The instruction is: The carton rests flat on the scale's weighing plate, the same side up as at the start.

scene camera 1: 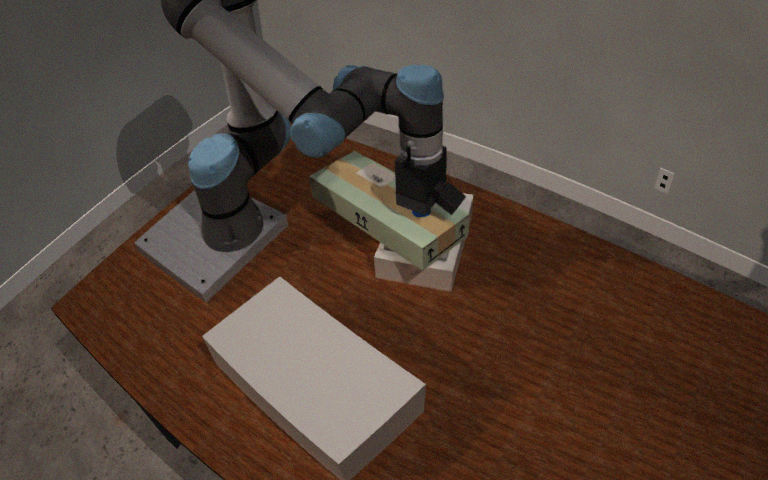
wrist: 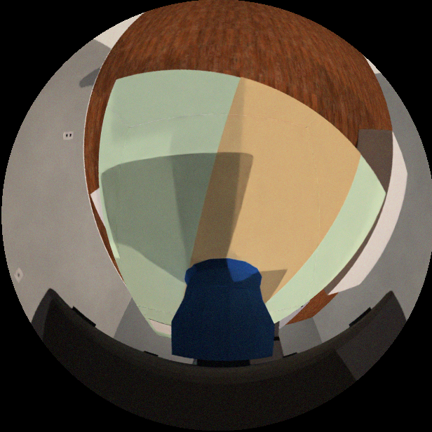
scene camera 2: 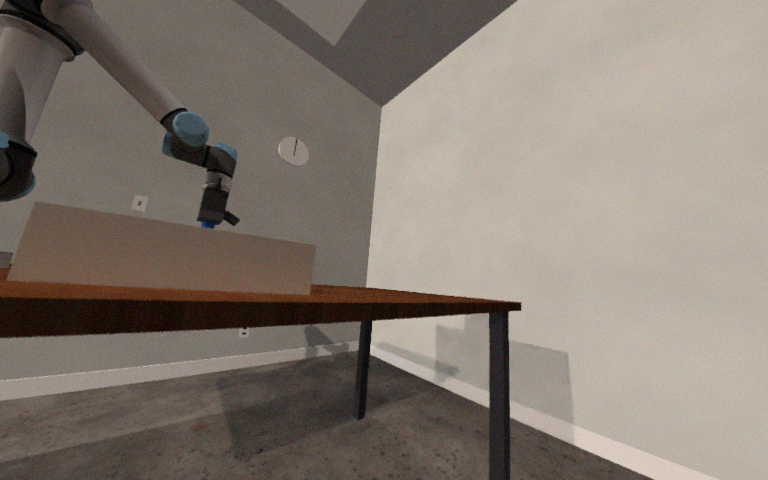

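Where they show: end effector, tool point: (scene camera 1: 421, 216); arm's base, origin of the base link: (scene camera 1: 232, 228).
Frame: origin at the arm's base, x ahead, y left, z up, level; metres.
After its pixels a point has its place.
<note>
The green carton (scene camera 1: 379, 226) {x 0.361, y 0.077, z 0.106 m} (wrist: 280, 165), with a tan tape band and a label on top, lies about level over the white scale (scene camera 1: 413, 275) {x 0.429, y 0.085, z -0.004 m} in scene camera 1. Its side arrows point up. One end is over the scale and the other reaches out towards the robot base. It hides most of the weighing plate, and I cannot tell whether its underside touches the plate. My suction cup (scene camera 1: 420, 213) (scene camera 2: 207, 224) (wrist: 223, 270) is blue and sits on the carton's top, near the end over the scale. The carton is hidden behind the white block in scene camera 2.
A large white block (scene camera 1: 317, 367) {x 0.427, y -0.227, z 0.066 m} (scene camera 2: 164, 249) {x 0.338, y -0.318, z 0.024 m} (wrist: 382, 240) lies on the wooden table (scene camera 1: 566, 339) {x 0.772, y 0.105, z -0.033 m} (scene camera 2: 396, 298) {x 0.764, y -0.402, z -0.033 m} (wrist: 225, 40), nearer scene camera 1 than the scale. The grey base plate (scene camera 1: 181, 254) {x -0.057, y -0.129, z -0.001 m} of the arm is at the left. Walls stand behind the table.
</note>
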